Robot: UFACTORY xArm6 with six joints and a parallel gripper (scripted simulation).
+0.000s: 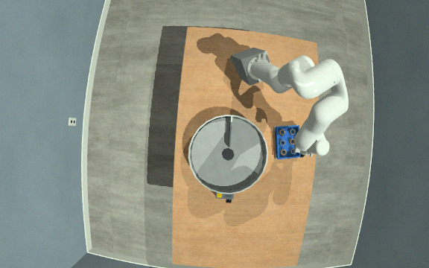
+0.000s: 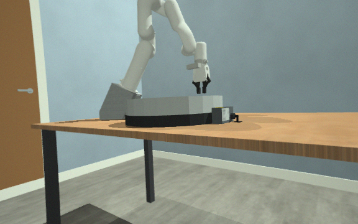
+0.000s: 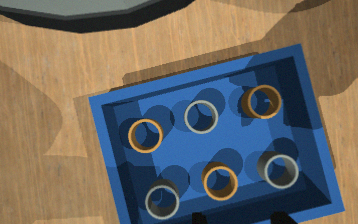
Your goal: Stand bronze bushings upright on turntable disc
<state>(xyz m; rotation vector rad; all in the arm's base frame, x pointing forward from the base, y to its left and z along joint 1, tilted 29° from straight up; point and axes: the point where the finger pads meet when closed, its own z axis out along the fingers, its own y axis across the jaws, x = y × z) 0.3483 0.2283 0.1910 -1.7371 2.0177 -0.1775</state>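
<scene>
Right now the blue crate is 30 mm to the right of my hand and 130 mm below it. Round my hand: grey turntable disc (90 mm ahead, 380 mm to the right, 100 mm below).
</scene>
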